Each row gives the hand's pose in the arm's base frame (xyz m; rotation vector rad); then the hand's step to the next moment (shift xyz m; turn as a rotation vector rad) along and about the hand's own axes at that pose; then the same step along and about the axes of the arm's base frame.
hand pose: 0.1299 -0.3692 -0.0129 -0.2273 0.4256 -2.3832
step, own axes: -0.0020 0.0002 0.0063 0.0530 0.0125 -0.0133
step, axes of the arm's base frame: 0.0033 -0.0003 0.0057 -0.0354 -0.0410 -0.0144
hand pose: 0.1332 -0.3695 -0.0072 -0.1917 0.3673 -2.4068
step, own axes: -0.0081 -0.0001 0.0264 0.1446 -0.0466 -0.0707
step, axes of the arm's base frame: 0.0122 -0.0002 0.0248 -0.1542 -0.0460 -0.0468
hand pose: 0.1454 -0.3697 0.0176 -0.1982 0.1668 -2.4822
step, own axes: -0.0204 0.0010 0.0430 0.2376 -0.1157 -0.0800
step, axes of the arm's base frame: 0.0245 0.0085 0.0399 -0.2698 -0.0473 -0.0349
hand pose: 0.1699 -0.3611 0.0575 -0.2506 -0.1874 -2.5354
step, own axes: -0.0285 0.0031 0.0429 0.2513 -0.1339 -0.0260
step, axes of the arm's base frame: 0.0309 0.0208 0.0357 -0.2838 -0.0295 0.0192
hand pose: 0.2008 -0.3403 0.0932 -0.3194 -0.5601 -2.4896
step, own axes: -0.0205 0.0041 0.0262 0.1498 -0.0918 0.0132
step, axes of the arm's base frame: 0.0217 0.0185 0.0175 -0.1730 0.0045 0.0329
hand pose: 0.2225 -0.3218 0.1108 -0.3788 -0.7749 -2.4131
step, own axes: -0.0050 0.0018 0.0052 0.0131 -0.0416 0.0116
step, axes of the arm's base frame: 0.0055 0.0041 0.0028 -0.0342 0.0292 -0.0037
